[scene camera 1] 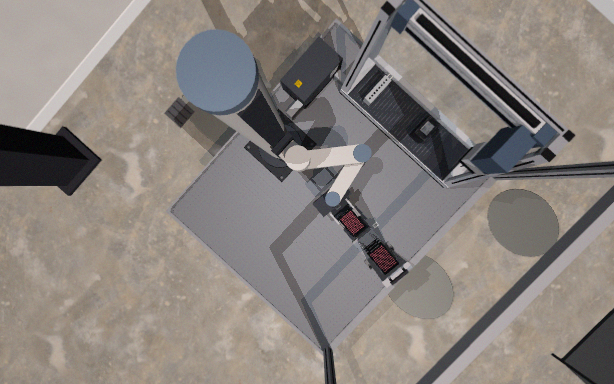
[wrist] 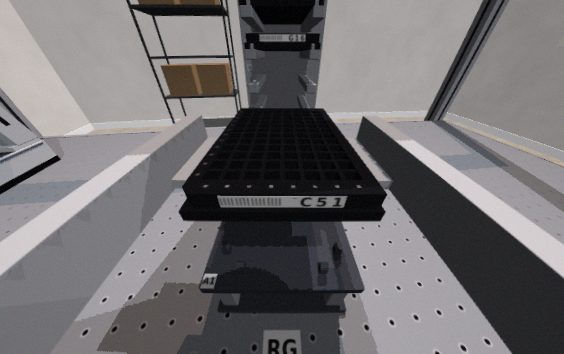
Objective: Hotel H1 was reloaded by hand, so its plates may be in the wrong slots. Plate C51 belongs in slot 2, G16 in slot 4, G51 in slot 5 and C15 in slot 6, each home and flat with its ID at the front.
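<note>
My gripper is shut on plate C51, with one finger along each long side. The plate looks level, its ID label facing the wrist camera. It is held over the dark stand marked RG and A1; a gap seems to show between them. Hotel H1 stands beyond the held plate. Plate G16 sits in it, ID facing the camera, with bare slot rails below. A plate with red wells shows at the hotel's top; its ID is hidden. G51 and C15 cannot be identified.
A framed machine with a dark bed stands at the upper right of the perforated deck. A dark box with a yellow label is near the arm's column. A shelf rack holds cardboard boxes in the background.
</note>
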